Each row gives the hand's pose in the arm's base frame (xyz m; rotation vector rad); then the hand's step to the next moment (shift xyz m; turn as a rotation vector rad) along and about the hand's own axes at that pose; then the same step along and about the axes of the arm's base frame.
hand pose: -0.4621 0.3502 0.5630 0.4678 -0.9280 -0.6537
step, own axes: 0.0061 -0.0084 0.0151 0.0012 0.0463 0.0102
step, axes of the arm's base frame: -0.0127 -0.0116 0.0062 0.0063 0.0314 0.0350
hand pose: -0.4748 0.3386 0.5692 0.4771 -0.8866 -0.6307
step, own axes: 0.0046 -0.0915 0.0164 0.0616 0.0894 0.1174
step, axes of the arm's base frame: -0.0392 -0.0713 -0.0452 -0.0405 0.0081 0.1545
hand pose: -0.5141 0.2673 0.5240 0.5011 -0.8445 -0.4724
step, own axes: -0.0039 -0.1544 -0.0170 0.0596 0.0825 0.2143
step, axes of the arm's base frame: -0.0185 -0.1152 -0.1027 -0.1199 -0.0182 0.2039
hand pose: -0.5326 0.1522 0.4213 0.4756 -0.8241 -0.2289
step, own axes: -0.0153 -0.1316 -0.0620 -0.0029 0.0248 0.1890
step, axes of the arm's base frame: 0.0346 -0.0893 -0.1105 -0.1431 -0.0371 0.1203
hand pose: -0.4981 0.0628 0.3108 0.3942 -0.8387 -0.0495
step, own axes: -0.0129 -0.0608 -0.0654 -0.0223 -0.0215 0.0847
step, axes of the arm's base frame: 0.0460 -0.0328 -0.0703 -0.0746 -0.0427 0.0272
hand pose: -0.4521 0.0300 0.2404 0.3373 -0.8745 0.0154
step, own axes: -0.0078 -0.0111 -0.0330 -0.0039 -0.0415 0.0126
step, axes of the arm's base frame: 0.0214 0.0002 -0.0286 -0.0057 -0.0426 -0.0073
